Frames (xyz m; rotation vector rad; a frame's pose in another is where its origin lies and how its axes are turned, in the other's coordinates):
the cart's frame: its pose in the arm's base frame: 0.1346 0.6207 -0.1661 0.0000 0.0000 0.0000
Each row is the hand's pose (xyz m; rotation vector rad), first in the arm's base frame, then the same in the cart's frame.
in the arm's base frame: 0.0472 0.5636 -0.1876 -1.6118 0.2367 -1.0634
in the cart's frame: -0.0874 -0.0571 -0.0215 -1.6118 0.2367 -1.0634
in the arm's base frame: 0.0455 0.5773 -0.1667 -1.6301 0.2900 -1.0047
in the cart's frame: -0.0891 -0.0434 -0.0006 -1.6301 0.2900 -1.0047
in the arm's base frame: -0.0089 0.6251 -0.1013 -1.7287 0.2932 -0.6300
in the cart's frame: -0.1435 0.0044 0.0648 -1.7287 0.2932 -0.6300
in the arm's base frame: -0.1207 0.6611 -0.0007 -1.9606 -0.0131 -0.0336
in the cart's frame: -0.2553 0.0404 0.1654 -1.9606 -0.0131 -0.0336
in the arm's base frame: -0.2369 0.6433 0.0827 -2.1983 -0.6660 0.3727
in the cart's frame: -0.3715 0.0226 0.2488 -2.1983 -0.6660 0.3727
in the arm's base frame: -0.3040 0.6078 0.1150 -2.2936 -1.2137 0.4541
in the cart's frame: -0.4386 -0.0129 0.2811 -2.2936 -1.2137 0.4541
